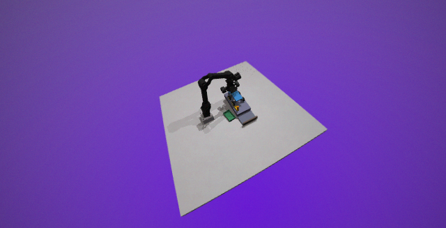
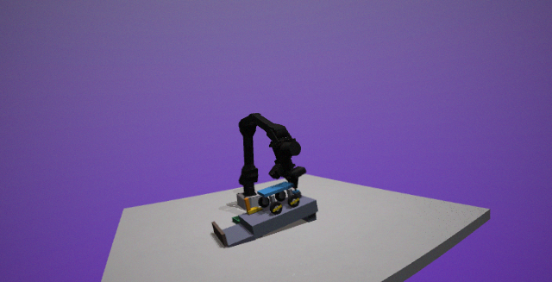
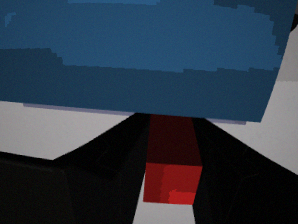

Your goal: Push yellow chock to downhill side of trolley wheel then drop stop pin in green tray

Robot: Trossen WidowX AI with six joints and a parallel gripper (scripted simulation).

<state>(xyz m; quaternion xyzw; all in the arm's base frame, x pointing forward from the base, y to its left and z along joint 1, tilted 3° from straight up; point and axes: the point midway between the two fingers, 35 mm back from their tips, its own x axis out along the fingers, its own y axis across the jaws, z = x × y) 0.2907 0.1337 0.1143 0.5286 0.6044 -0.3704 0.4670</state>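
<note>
Now: gripper tip 190 mm to the left of the yellow chock and 50 mm above it. From my gripper tip the other things lie so: red-headed stop pin right at my gripper tip; then blue trolley 90 mm to the right, 30 mm ahead, 20 mm below; then brown lip 340 mm to the right, 100 mm below, 80 mm ahead.
</note>
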